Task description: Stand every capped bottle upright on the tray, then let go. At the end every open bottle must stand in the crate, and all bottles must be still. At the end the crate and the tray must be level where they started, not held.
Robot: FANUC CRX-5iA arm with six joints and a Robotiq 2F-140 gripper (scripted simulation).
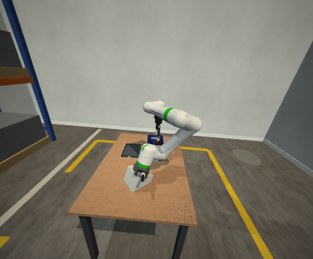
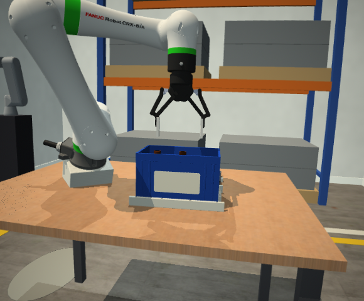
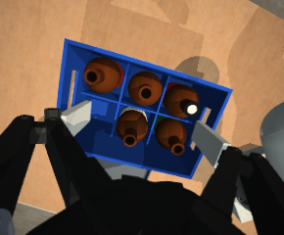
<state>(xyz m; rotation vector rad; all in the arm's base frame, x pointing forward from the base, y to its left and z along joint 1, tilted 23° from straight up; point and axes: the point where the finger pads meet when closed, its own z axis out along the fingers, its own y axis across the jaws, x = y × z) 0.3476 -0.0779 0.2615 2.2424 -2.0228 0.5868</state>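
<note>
Right now my hand is 8 cm past the brown capped bottle, 2 cm to the left of it and 15 cm above it. From my hand the other things lie so: blue crate (2 cm to the left, 15 cm below); dark tray (4 cm ahead, 29 cm to the left, 22 cm below); open bottle (1 cm ahead, 6 cm to the left, 15 cm below).
</note>
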